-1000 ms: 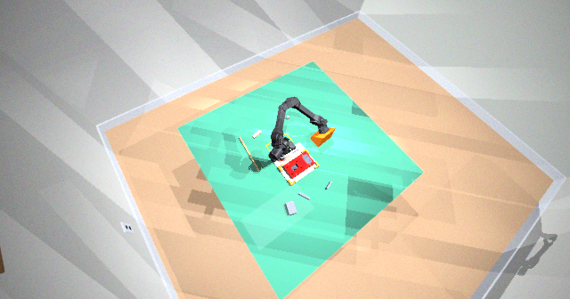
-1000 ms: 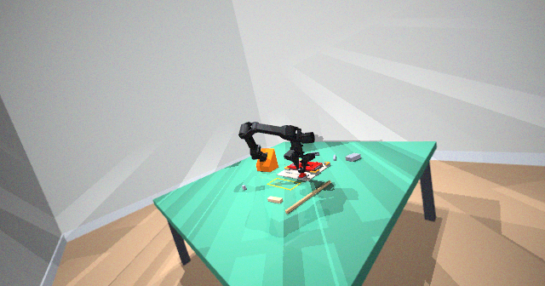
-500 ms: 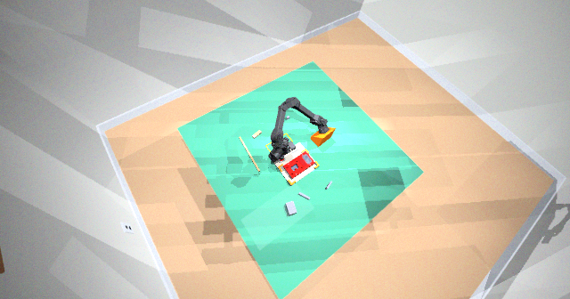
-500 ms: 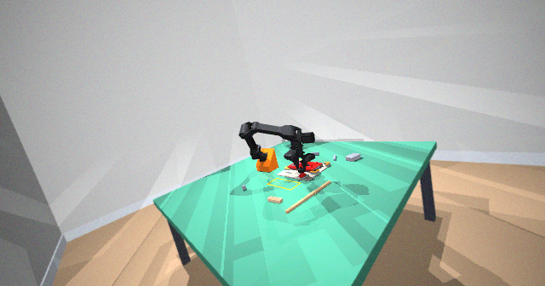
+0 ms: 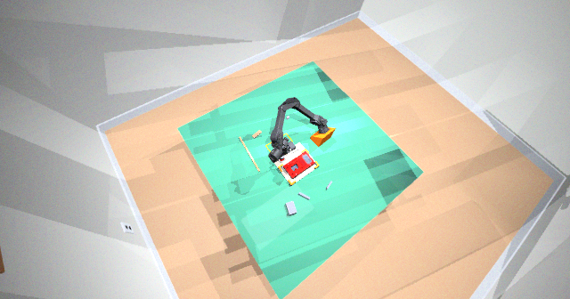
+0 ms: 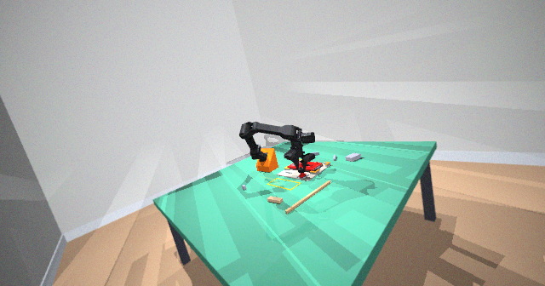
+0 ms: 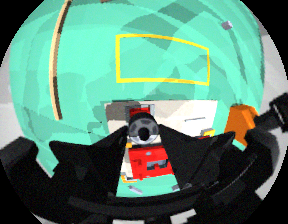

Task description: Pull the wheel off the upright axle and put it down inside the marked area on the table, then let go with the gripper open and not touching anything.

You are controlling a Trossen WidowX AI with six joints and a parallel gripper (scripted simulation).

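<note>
My gripper tip is 1 cm above the upright axle. The rest, counted from my gripper tip: grey wheel: right at my gripper tip; wooden block: 26 cm to the right, 3 cm below; long wooden stick: 14 cm ahead, 18 cm to the right, 4 cm below.
</note>
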